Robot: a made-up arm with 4 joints. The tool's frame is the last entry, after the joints.
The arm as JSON. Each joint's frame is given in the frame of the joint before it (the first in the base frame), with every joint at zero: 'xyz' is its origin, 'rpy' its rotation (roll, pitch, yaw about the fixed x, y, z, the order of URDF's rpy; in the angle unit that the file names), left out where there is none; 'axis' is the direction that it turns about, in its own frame. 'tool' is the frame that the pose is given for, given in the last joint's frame.
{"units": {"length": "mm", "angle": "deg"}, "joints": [
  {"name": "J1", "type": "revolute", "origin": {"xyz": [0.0, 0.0, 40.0]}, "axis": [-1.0, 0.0, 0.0]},
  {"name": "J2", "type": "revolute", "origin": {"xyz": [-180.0, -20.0, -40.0]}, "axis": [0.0, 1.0, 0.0]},
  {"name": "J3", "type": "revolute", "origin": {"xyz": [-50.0, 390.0, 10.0]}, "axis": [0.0, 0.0, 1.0]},
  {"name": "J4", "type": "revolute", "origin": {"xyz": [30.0, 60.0, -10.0]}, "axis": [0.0, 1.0, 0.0]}
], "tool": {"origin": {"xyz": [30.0, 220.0, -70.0]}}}
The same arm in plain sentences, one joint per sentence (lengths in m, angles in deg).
The arm has four revolute joints in a row. What follows holds with every joint at zero, and every direction is one of the base frame's.
Joint 1 lies 0.04 m along +z from the base frame's origin and turns about -x.
Joint 2 lies 0.18 m along -x and 0.02 m along -y and 0.04 m along -z from joint 1 and turns about +y.
Joint 3 lies 0.05 m along -x and 0.39 m along +y and 0.01 m along +z from joint 2 and turns about +z.
Joint 4 lies 0.03 m along +x and 0.06 m along +y and 0.01 m along -z from joint 3 and turns about +y.
The tool frame, which is the frame that the pose is given for, lies 0.03 m along +x and 0.22 m along +y and 0.07 m along -z from joint 4; its axes are parallel to the base frame's.

